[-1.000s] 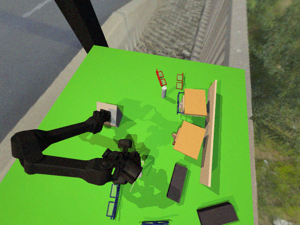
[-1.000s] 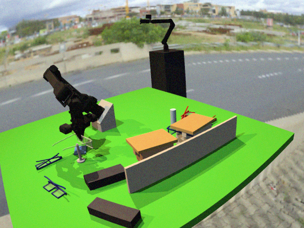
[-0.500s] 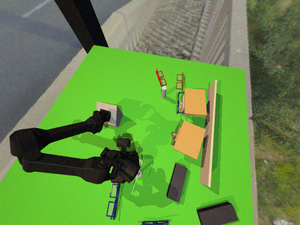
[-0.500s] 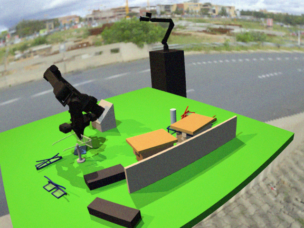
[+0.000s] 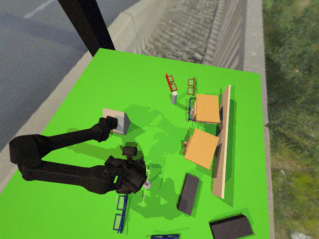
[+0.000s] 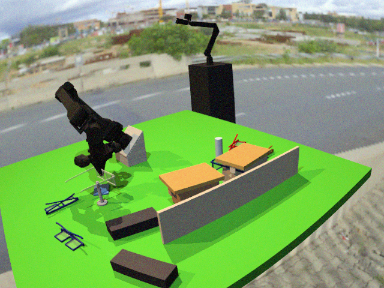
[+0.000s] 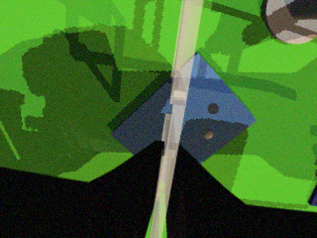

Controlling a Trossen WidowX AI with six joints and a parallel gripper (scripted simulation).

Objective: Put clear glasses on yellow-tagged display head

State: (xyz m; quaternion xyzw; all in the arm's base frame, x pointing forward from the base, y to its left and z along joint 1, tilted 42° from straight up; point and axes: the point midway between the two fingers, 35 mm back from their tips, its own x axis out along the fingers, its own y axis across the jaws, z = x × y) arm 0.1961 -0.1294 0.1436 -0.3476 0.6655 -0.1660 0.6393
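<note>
Right now my gripper tip is 60 mm above the blue tile, 10 mm to the left of it and 10 mm past it. Round my gripper tip: post 90 mm ahead, 50 mm to the right, 40 mm below; brown display head 270 mm ahead, 200 mm to the left; beige wall 400 mm ahead, 310 mm to the left, 10 mm below.
</note>
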